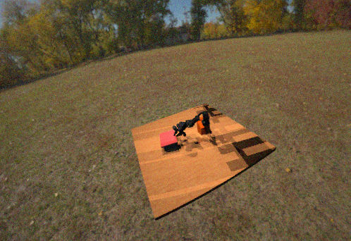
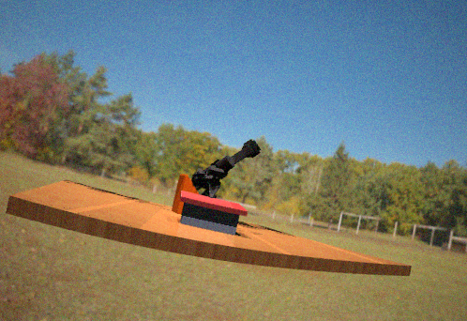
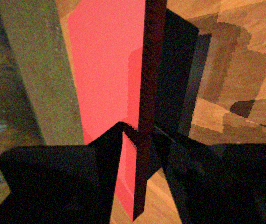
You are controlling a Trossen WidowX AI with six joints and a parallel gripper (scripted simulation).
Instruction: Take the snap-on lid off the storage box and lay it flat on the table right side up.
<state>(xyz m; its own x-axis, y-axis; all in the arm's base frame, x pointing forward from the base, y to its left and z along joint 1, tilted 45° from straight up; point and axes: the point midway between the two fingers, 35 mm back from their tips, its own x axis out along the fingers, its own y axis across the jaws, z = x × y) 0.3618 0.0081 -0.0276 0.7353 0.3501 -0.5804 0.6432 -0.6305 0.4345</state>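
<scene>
Now: the red lid 80 mm ahead of my gripper tip and 20 mm to the right of it. From my gripper tip the other things lie so: blue-grey storage box: 70 mm ahead, 50 mm below, 20 mm to the right.
</scene>
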